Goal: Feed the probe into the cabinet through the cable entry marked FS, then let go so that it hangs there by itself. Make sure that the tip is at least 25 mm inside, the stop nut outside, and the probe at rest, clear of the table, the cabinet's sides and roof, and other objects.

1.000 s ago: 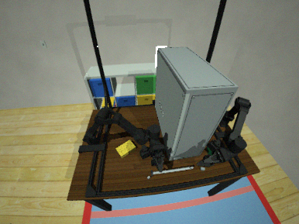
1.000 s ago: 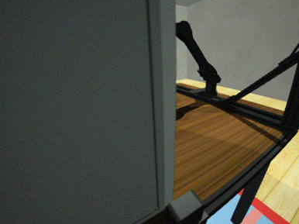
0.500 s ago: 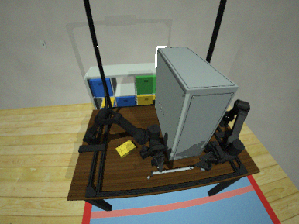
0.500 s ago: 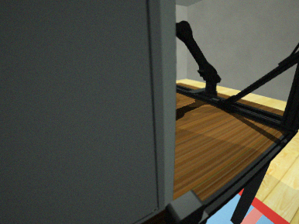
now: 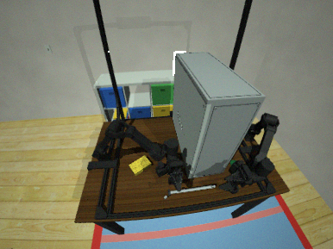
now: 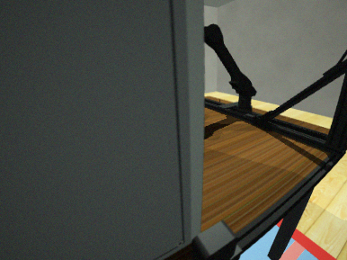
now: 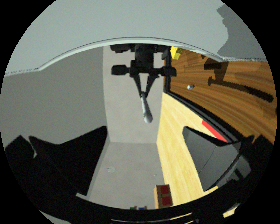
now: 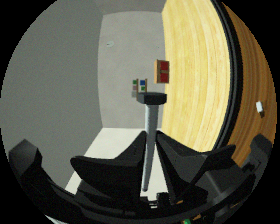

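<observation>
Right now my left hand is 17 cm to the left of the probe, 1 cm past it and 1 cm above it.
Now: right hand 3 cm short of the probe and 6 cm to the right of it.
</observation>
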